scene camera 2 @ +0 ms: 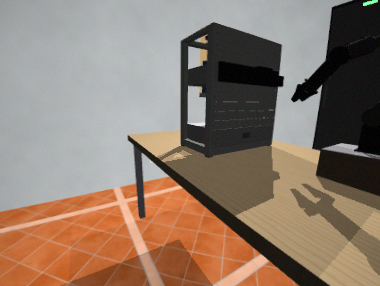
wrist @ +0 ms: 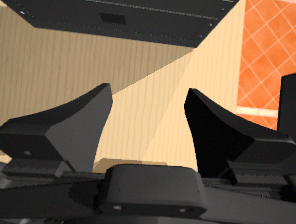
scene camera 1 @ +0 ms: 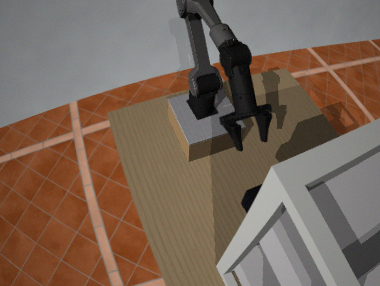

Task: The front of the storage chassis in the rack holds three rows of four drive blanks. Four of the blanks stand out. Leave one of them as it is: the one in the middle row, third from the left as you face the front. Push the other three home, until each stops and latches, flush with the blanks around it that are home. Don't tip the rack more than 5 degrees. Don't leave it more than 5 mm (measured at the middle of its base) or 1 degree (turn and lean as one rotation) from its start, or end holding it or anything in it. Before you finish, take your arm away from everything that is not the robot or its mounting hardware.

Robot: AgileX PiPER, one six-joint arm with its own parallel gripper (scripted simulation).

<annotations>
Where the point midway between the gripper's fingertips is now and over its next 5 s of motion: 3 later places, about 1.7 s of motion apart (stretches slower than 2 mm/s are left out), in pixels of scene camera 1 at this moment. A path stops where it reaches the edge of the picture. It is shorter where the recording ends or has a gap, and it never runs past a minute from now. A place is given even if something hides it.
My gripper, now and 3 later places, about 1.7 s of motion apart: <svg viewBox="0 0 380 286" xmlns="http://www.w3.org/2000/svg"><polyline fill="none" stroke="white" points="252,145 233,109 249,106 266,125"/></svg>
</annotations>
